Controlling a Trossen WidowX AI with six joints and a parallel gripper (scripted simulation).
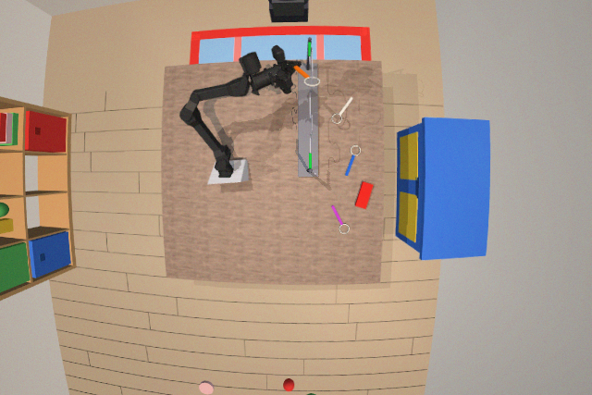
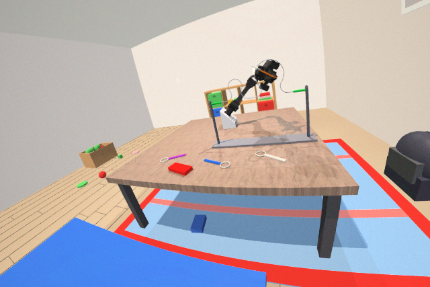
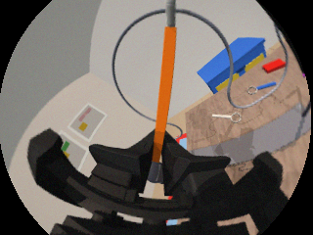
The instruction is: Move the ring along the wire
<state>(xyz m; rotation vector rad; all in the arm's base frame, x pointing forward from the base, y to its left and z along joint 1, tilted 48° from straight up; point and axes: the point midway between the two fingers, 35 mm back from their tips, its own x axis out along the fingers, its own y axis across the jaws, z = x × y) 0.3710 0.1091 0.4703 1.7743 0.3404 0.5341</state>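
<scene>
My gripper tip is now 80 mm to the left of the orange-handled ring, 50 mm below it and 20 mm short of it. The rest, counted from my gripper tip: red block (560 mm to the right, 370 mm below, 350 mm ahead); white-handled ring (370 mm below, 230 mm ahead, 100 mm to the right); blue-handled ring (370 mm below, 350 mm to the right, 290 mm ahead).
</scene>
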